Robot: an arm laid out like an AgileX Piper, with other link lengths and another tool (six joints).
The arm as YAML. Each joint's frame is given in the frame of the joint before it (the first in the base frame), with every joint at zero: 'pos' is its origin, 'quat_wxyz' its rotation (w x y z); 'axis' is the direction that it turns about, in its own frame. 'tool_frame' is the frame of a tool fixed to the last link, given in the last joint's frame.
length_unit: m
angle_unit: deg
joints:
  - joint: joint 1
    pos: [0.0, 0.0, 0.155]
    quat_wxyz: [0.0, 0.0, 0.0, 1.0]
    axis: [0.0, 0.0, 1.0]
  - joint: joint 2
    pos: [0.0, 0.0, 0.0]
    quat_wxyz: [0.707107, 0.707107, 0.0, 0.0]
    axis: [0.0, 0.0, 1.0]
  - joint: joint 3
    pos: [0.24, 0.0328, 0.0]
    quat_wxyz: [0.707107, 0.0, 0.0, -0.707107]
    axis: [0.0, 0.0, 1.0]
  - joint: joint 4
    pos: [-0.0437, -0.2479, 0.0]
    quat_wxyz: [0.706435, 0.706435, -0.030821, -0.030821]
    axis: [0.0, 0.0, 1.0]
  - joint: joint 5
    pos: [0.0, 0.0, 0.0]
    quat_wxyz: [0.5, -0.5, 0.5, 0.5]
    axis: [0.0, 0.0, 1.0]
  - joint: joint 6
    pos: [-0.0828, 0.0, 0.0]
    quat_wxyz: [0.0, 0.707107, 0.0, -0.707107]
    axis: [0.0, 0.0, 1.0]
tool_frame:
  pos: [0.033, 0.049, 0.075]
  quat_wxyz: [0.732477, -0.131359, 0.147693, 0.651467]
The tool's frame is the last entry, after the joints.
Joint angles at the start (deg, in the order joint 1, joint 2, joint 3, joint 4, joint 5, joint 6):
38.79, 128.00, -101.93, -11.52, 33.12, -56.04
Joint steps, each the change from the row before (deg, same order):
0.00, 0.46, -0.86, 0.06, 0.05, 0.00
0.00, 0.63, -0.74, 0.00, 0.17, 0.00
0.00, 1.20, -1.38, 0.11, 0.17, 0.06
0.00, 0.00, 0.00, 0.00, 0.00, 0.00
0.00, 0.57, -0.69, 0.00, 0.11, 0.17
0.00, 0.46, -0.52, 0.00, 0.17, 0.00
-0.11, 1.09, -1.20, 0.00, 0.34, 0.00
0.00, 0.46, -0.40, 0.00, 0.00, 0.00
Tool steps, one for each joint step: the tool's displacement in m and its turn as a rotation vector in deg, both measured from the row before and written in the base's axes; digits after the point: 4 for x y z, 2 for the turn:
0.0019, 0.0016, 0.0008, 0.26, -0.24, -0.03
0.0015, 0.0011, -0.0015, -0.04, 0.04, -0.03
0.0027, 0.0023, -0.0031, 0.11, 0.06, -0.12
0.0000, 0.0000, 0.0000, 0.00, 0.00, 0.00
0.0013, 0.0009, -0.0014, 0.09, 0.03, -0.16
0.0009, 0.0006, -0.0014, -0.08, 0.08, -0.03
0.0026, 0.0006, -0.0034, -0.16, 0.16, -0.17
0.0008, 0.0007, -0.0019, -0.04, 0.05, 0.00

